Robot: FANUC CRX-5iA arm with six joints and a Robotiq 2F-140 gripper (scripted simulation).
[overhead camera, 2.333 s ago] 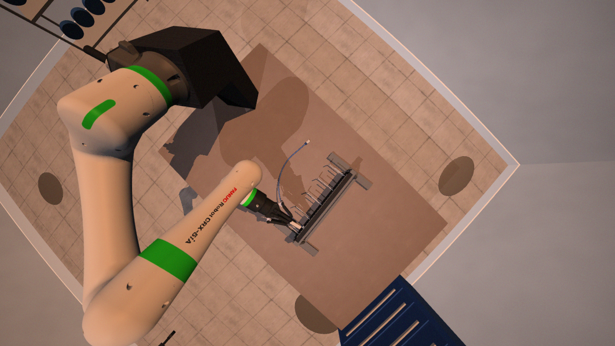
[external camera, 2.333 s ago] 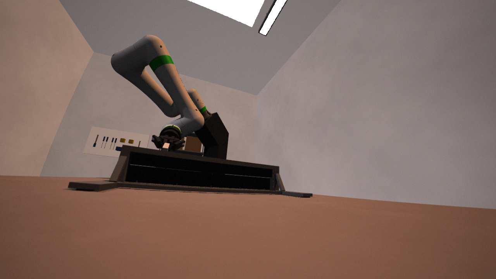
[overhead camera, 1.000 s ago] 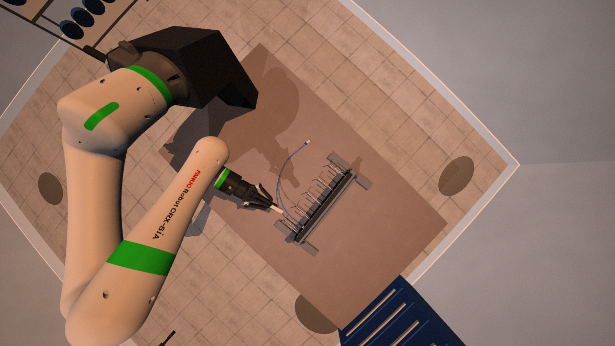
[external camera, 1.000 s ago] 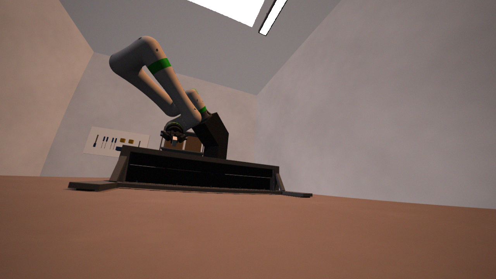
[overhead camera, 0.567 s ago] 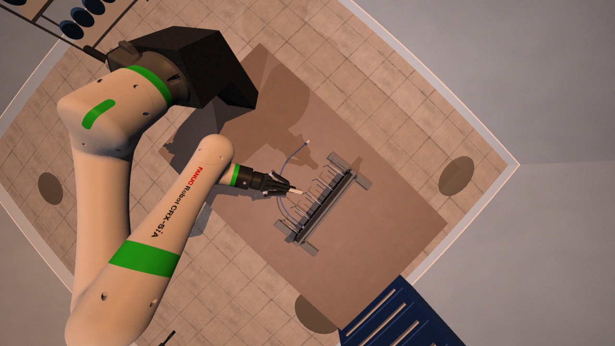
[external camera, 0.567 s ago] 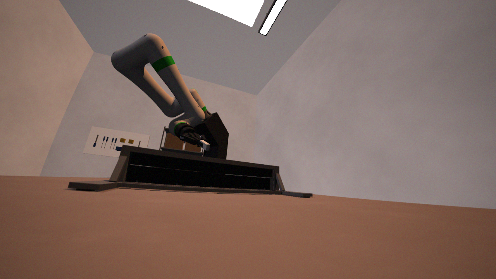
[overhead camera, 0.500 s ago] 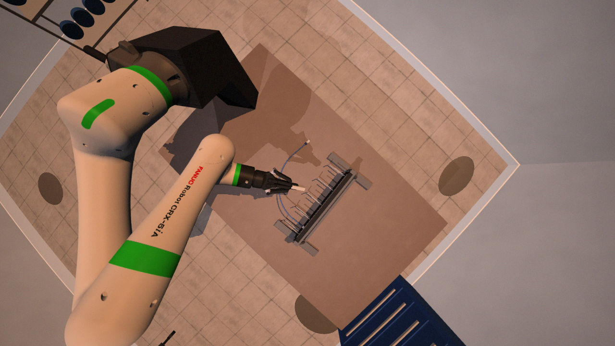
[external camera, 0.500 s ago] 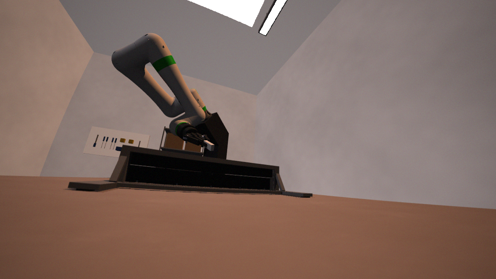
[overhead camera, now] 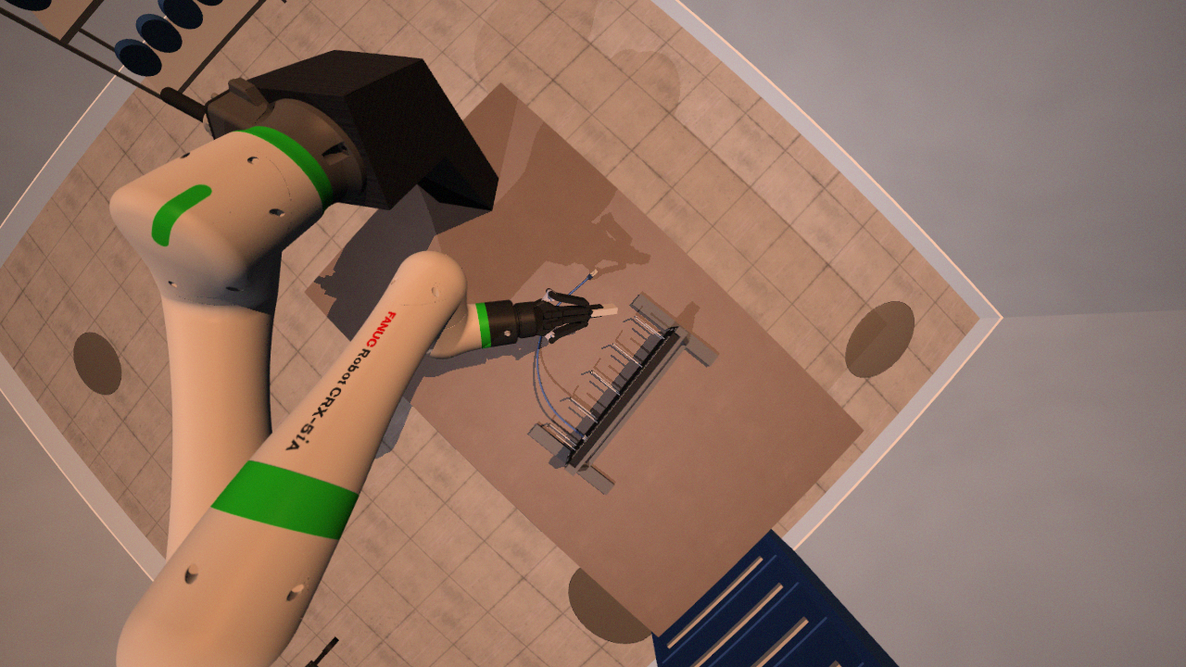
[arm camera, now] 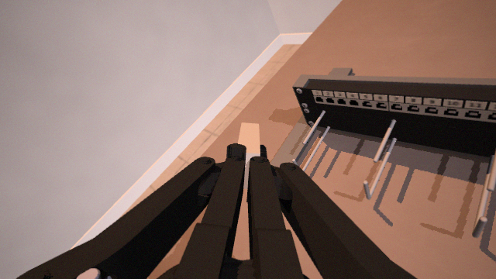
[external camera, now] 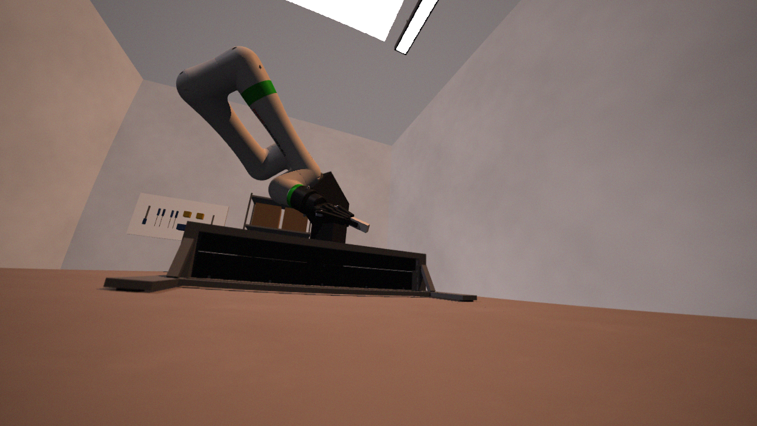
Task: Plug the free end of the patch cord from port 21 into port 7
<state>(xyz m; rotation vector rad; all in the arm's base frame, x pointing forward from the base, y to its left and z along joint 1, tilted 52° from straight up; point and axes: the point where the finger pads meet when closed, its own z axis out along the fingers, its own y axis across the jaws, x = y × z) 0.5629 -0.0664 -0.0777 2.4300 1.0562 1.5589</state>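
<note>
My gripper is now 190 mm above the plug, 100 mm to the right of it and 80 mm past it.
</note>
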